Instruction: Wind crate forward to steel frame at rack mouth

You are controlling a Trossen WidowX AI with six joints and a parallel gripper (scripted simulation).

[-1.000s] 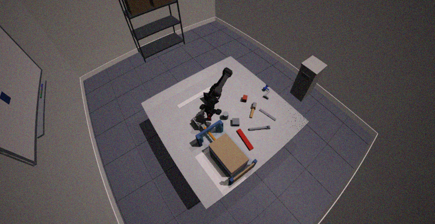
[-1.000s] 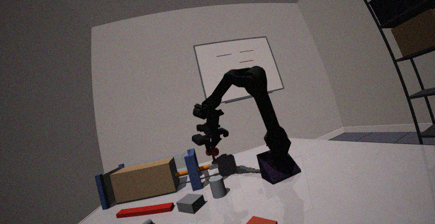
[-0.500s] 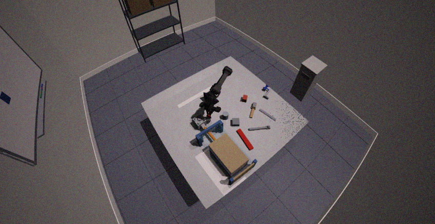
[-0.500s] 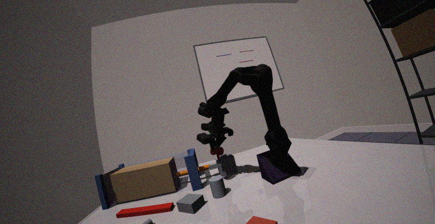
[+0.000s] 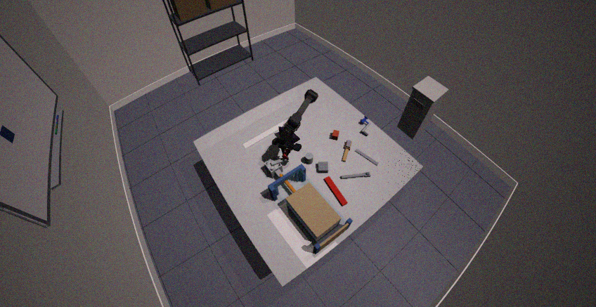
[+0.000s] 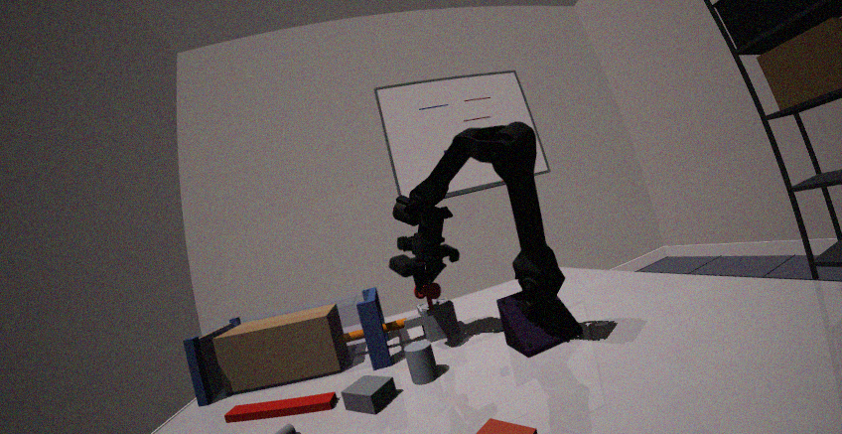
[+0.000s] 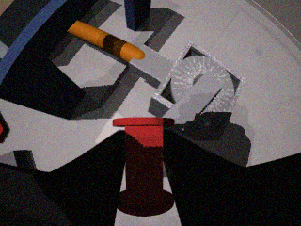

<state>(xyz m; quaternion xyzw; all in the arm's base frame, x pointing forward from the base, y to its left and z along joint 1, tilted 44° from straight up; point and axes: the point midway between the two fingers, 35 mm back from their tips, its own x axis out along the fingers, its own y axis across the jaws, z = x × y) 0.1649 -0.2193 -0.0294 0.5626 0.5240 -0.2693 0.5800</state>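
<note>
Now: the winch handle with red knob 5 cm below my gripper tip, 2 cm to the right of it and 2 cm behind it. From my gripper tip the other things lie so: grey block (19 cm ahead, 17 cm to the left, 13 cm below); then blue frame (12 cm ahead, 10 cm to the right, 5 cm below); then grey winch (12 cm below, 9 cm to the right, 6 cm behind).
</note>
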